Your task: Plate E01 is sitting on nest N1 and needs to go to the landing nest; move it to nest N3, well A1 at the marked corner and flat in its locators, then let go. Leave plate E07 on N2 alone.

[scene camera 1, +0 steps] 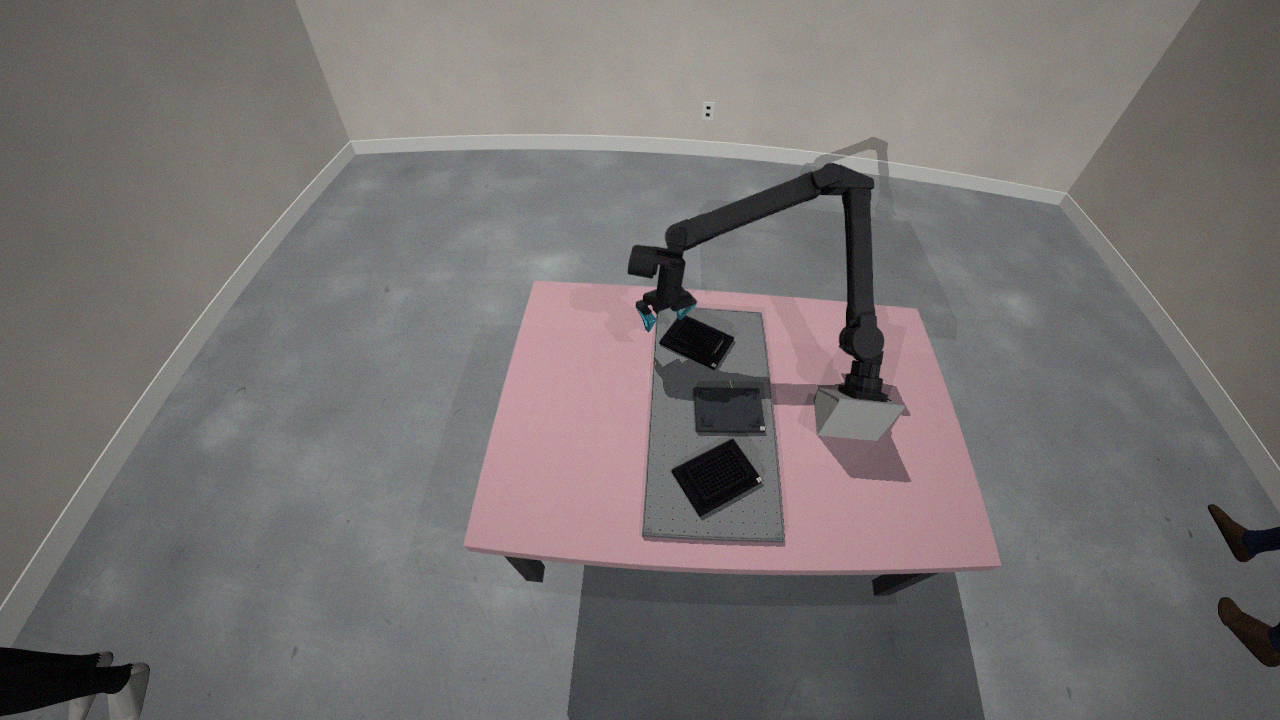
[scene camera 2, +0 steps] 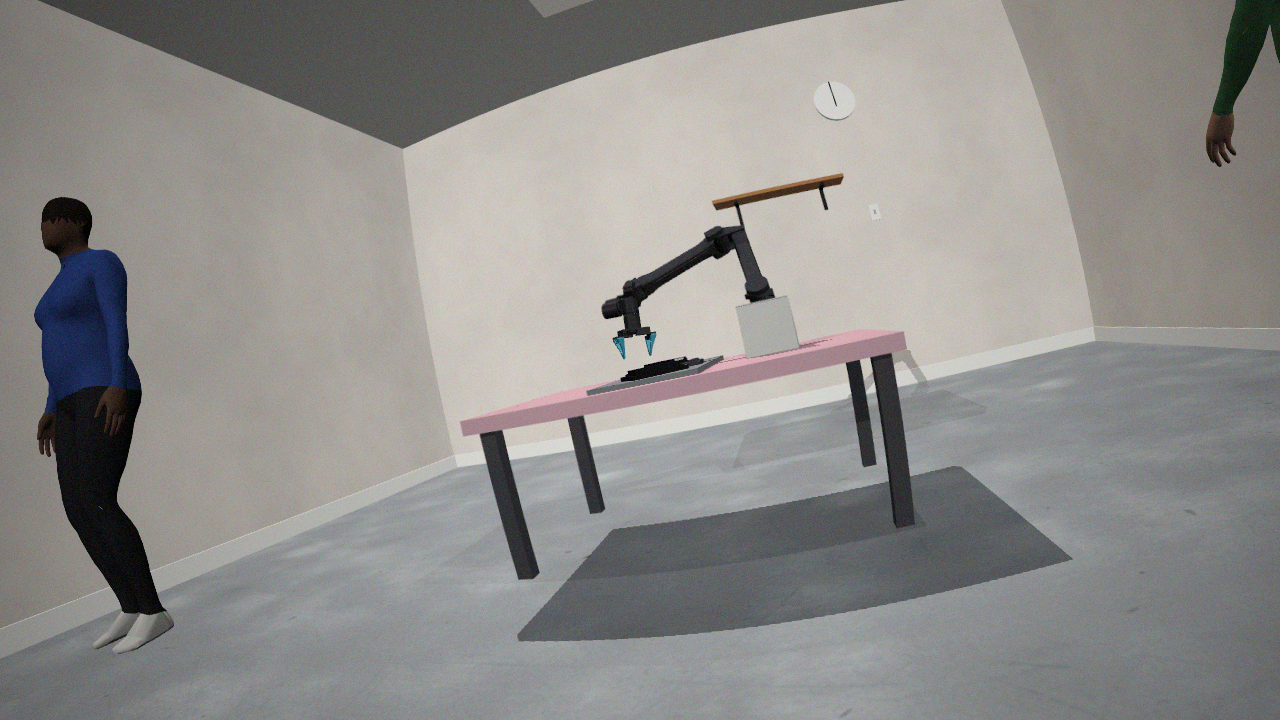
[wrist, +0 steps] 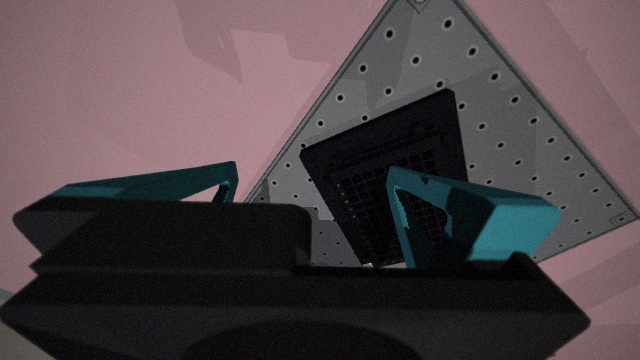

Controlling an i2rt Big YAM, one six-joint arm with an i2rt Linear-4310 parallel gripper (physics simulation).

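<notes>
My gripper [scene camera 1: 665,323] [scene camera 2: 636,355] [wrist: 313,172] is open, its teal fingers wide apart and empty. It hangs above the far left edge of the grey board, beside and above the far black plate. That far plate [scene camera 1: 700,338] [wrist: 400,185] sits turned on its nest; the right finger overlaps it in the wrist view. A second black plate [scene camera 1: 716,476] sits turned on the near nest. The middle nest [scene camera 1: 729,409] is dark grey and shows no black plate. Plate and nest labels are too small to read, so I cannot tell E01 from E07.
The grey perforated board [scene camera 1: 662,523] [wrist: 500,112] lies on the pink table [scene camera 1: 563,420] [scene camera 2: 528,410]. The arm's pale base block [scene camera 1: 859,417] [scene camera 2: 767,326] stands right of the board. A person in blue [scene camera 2: 82,313] stands left of the table, and other people show partly at the frame edges.
</notes>
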